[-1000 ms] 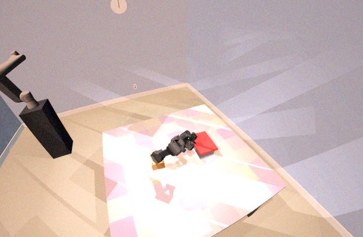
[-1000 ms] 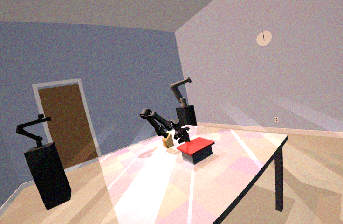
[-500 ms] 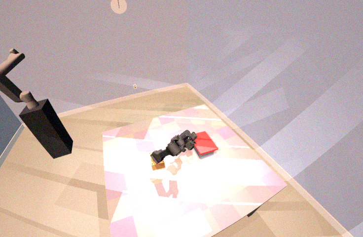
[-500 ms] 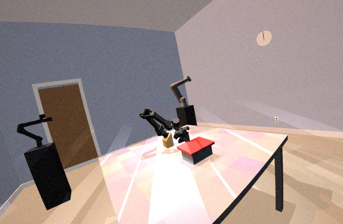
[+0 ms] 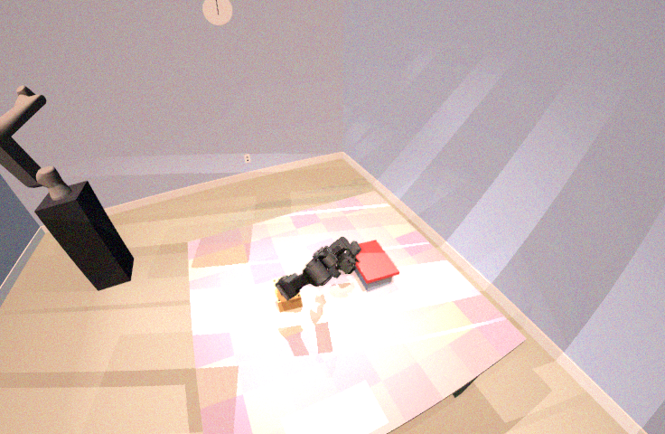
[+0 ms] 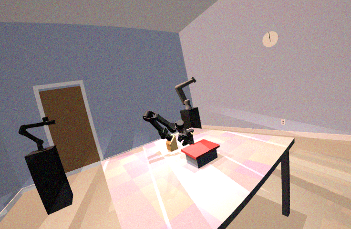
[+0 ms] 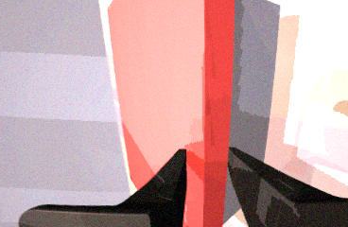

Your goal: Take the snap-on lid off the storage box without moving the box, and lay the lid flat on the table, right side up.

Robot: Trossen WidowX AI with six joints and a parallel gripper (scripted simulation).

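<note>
Now: the red lid 80 mm ahead of my gripper tip and 10 mm to the right of it. The rest, counted from my gripper tip: storage box 80 mm ahead, 10 mm to the right, 60 mm below.
</note>
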